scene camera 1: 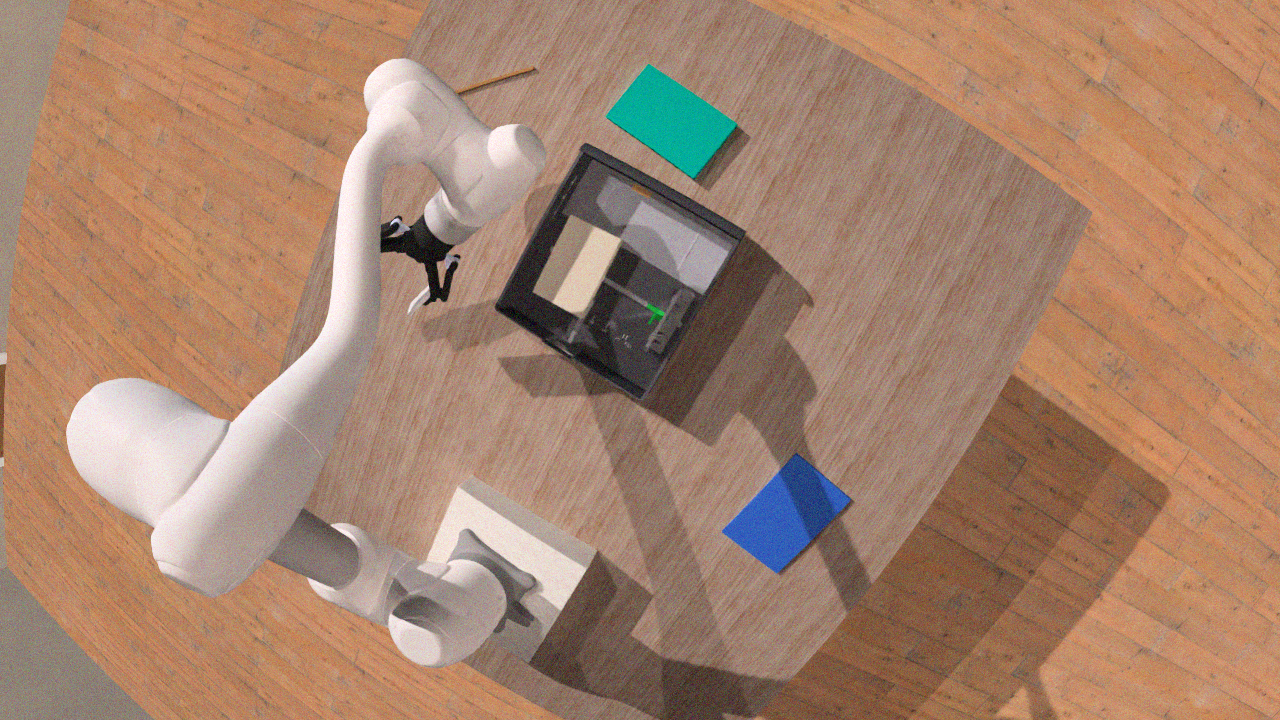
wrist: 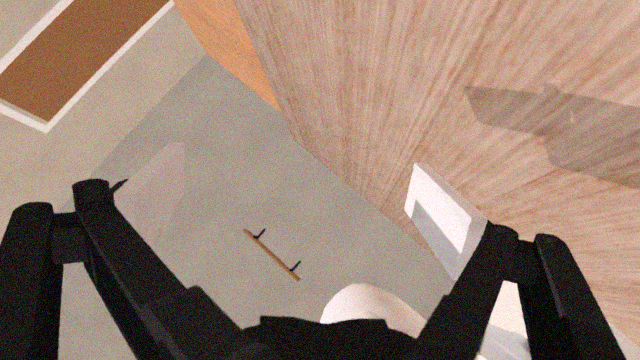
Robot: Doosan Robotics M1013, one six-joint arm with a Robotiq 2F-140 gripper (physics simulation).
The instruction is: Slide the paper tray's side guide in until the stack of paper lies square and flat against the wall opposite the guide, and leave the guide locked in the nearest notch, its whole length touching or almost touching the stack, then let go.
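Pixels of known places: gripper, between the fingertips: (scene camera 1: 381,291) (wrist: 300,178); arm's base, origin of its link: (scene camera 1: 483,581) (wrist: 530,358).
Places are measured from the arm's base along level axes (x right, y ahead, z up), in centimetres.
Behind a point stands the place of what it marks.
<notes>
The dark paper tray (scene camera 1: 541,227) @(x -24.2, y 66.9, z -0.7 cm) stands left of a wide shadow in the scene view. A cream block that looks like the paper stack (scene camera 1: 586,268) @(x -14.3, y 64.6, z -4.2 cm) lies in its left part; whether it touches the left wall is unclear. A grey upright piece with a green tab, apparently the side guide (scene camera 1: 662,334) @(x 2.8, y 62.1, z -5.2 cm), stands near the tray's right wall, with a gap between it and the stack. My gripper (scene camera 1: 398,273) @(x -43.3, y 43.0, z 6.4 cm) (wrist: 300,178) @(x -43.3, y 43.0, z 6.4 cm) is open and empty, outside the tray to its left; one finger is partly hidden behind the arm. The tray does not show in the wrist view.
A teal pad (scene camera 1: 673,120) @(x -16.2, y 95.2, z -6.7 cm) lies above the tray and a blue pad (scene camera 1: 787,513) @(x 41.0, y 46.7, z -7.7 cm) at the lower right of the table (scene camera 1: 895,268) @(x 31.1, y 95.3, z -8.5 cm). A thin brown stick (scene camera 1: 510,77) @(x -49.2, y 88.1, z -7.9 cm) lies at the upper left. The white base block (scene camera 1: 565,548) @(x 9.9, y 17.3, z -2.7 cm) stands at the lower left.
</notes>
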